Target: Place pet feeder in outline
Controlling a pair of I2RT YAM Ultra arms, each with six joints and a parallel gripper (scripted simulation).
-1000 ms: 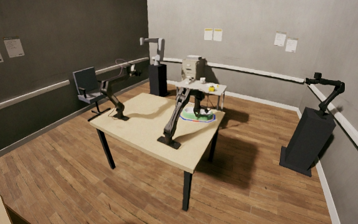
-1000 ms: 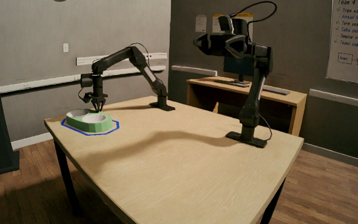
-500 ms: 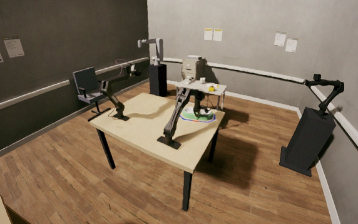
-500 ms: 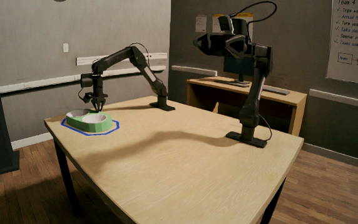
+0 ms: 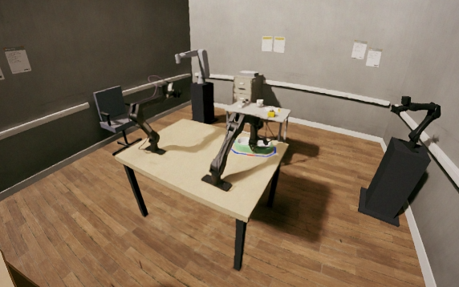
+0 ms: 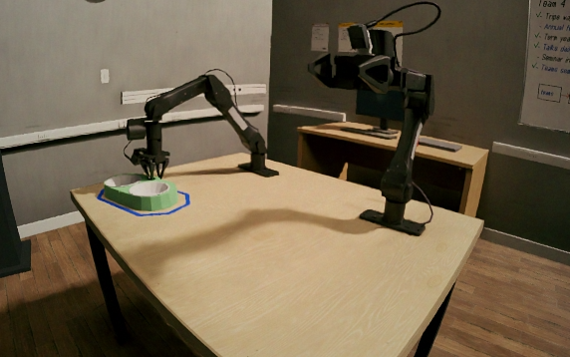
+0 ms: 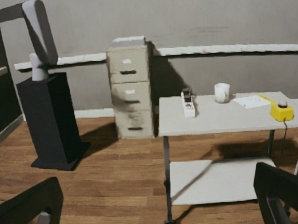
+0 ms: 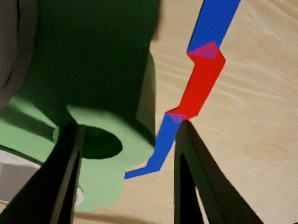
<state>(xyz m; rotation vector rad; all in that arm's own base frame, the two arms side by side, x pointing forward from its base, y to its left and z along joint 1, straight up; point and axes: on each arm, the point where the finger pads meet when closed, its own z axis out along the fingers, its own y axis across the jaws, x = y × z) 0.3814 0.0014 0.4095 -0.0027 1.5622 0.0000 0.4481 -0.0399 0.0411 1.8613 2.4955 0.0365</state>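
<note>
The green pet feeder lies 70 mm ahead of my right hand, 30 mm to the left of it and 20 mm below it.
</note>
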